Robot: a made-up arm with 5 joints.
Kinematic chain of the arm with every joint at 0, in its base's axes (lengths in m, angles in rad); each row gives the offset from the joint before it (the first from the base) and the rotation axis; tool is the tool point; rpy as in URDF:
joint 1: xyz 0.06 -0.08 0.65 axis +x
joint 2: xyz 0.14 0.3 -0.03 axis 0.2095 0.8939 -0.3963
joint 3: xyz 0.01 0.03 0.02 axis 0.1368 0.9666 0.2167
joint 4: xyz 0.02 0 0.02 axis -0.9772 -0.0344 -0.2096
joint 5: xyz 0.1 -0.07 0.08 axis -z
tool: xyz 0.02 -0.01 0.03 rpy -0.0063 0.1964 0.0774
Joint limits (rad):
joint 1: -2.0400..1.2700
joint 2: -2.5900..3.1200
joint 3: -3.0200..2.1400
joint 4: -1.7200..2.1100
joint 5: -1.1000..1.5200
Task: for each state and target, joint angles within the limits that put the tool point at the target. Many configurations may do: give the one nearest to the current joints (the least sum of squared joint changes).
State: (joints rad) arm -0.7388 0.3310 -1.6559 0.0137 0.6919
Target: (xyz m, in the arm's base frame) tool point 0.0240 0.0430 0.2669
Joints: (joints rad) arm -1.3068 0.1819 -2.2578 0.6198 0.6740
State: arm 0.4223 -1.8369 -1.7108 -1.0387 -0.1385
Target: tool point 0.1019 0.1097 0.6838
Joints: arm 0.8185 -1.6905 -2.0591 -0.7331 -0.2606
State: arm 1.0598 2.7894 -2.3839 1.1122 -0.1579
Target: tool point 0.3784 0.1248 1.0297
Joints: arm 1.1517 2.5701 -2.8885 1.3946 -0.0272
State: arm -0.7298 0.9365 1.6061 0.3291 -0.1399
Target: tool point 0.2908 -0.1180 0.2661
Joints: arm -1.0617 0.8180 1.4047 0.3653 -0.1247
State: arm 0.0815 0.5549 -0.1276 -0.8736 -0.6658
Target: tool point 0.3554 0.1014 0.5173
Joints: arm -0.2000 0.4849 0.1948 -1.0221 -0.6557
